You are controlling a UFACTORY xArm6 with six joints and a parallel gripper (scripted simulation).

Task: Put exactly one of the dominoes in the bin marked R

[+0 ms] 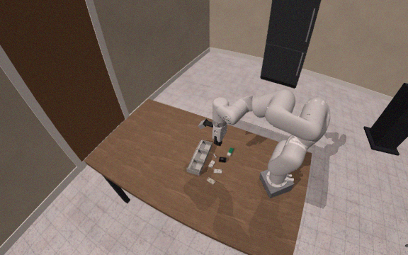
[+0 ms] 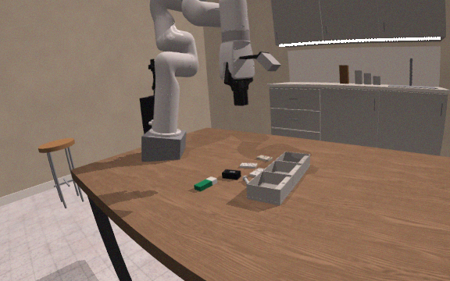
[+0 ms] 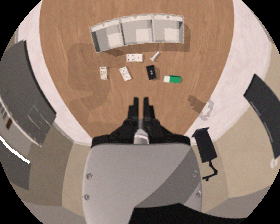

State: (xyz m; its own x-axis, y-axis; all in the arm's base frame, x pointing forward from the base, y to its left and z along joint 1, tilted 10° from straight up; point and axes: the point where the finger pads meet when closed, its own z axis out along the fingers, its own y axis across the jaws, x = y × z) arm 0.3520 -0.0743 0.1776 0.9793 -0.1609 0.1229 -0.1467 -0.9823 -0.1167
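Right now the grey bin tray is 120 mm ahead of my hand, 10 mm to the right of it and 200 mm below it. From my hand the other things lie so: small bolt (30 mm ahead, 50 mm to the right, 210 mm below); black block (40 mm behind, 40 mm to the right, 210 mm below); green-and-white block (60 mm behind, 110 mm to the right, 210 mm below).
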